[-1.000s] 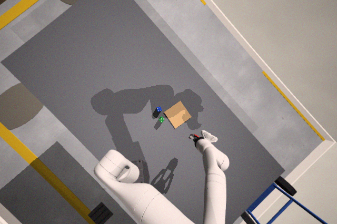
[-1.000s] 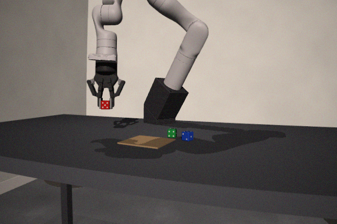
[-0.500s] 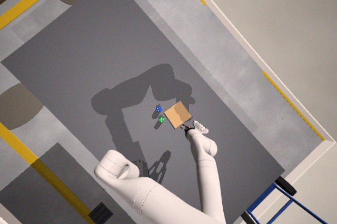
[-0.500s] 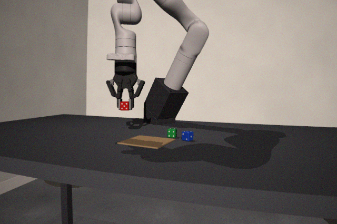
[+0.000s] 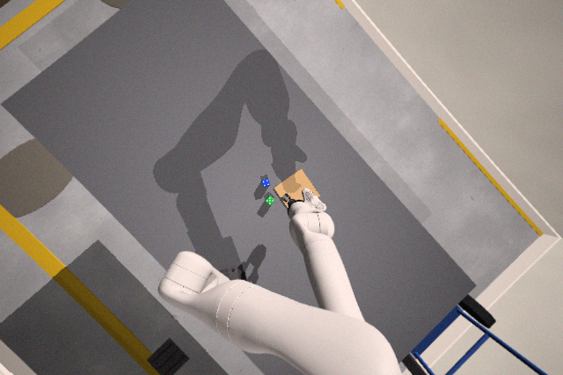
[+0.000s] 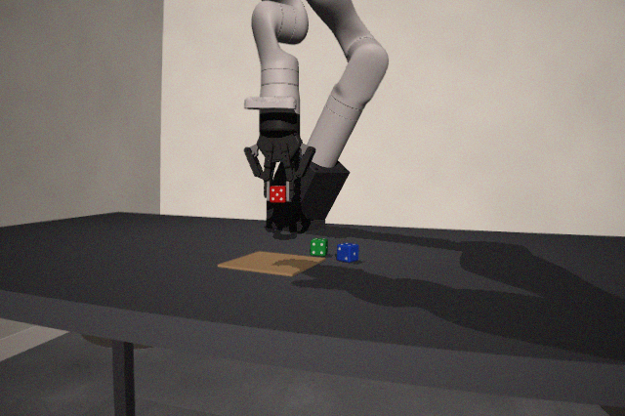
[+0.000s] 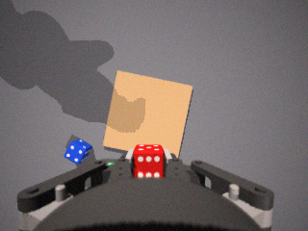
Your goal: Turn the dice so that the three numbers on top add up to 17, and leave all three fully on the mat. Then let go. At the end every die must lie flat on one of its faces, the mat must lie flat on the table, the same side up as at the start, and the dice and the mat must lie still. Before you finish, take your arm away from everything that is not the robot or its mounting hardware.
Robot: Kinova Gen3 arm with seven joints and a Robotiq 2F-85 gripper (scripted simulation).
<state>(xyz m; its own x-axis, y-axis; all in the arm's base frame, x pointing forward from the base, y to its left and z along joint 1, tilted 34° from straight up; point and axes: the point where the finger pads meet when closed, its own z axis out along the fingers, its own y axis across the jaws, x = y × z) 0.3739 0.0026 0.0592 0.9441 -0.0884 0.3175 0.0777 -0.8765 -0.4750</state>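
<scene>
The red die is right at my hand. Round my hand: green die: 11 cm below, 6 cm to the left, 6 cm behind; then tan mat: 12 cm below, 4 cm ahead, 1 cm to the left; then blue die: 12 cm to the left, 11 cm below, 3 cm behind.
</scene>
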